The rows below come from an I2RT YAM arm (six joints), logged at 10 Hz.
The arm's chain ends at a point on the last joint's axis. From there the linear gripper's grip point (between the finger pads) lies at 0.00 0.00 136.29 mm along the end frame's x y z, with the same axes.
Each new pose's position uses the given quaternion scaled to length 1; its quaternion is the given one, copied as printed.
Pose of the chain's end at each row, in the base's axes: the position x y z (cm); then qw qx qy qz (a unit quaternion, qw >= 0):
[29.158 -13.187 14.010 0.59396 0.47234 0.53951 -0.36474]
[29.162 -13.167 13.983 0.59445 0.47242 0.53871 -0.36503]
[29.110 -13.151 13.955 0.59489 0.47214 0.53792 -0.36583]
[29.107 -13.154 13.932 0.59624 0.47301 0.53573 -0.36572]
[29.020 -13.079 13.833 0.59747 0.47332 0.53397 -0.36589]
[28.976 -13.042 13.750 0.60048 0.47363 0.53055 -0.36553]
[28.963 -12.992 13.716 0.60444 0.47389 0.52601 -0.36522]
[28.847 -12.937 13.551 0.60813 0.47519 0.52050 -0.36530]
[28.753 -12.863 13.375 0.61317 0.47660 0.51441 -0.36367]
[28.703 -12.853 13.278 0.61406 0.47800 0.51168 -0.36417]
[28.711 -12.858 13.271 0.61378 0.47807 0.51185 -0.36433]
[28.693 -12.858 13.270 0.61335 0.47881 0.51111 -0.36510]
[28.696 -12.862 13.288 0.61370 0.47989 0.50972 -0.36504]
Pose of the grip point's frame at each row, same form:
[33.197 -26.198 13.624 0.59396 0.47234 0.53951 -0.36474]
[33.190 -26.182 13.618 0.59445 0.47242 0.53871 -0.36503]
[33.125 -26.171 13.620 0.59489 0.47214 0.53792 -0.36583]
[33.099 -26.182 13.639 0.59624 0.47301 0.53573 -0.36572]
[32.996 -26.113 13.583 0.59747 0.47332 0.53397 -0.36589]
[32.941 -26.081 13.592 0.60048 0.47363 0.53055 -0.36553]
[32.912 -26.036 13.682 0.60444 0.47389 0.52601 -0.36522]
[32.743 -25.997 13.640 0.60813 0.47519 0.52050 -0.36530]
[32.626 -25.928 13.599 0.61317 0.47660 0.51441 -0.36367]
[32.523 -25.933 13.542 0.61406 0.47800 0.51168 -0.36417]
[32.527 -25.939 13.529 0.61378 0.47807 0.51185 -0.36433]
[32.473 -25.950 13.529 0.61335 0.47881 0.51111 -0.36510]
[32.448 -25.962 13.557 0.61370 0.47989 0.50972 -0.36504]

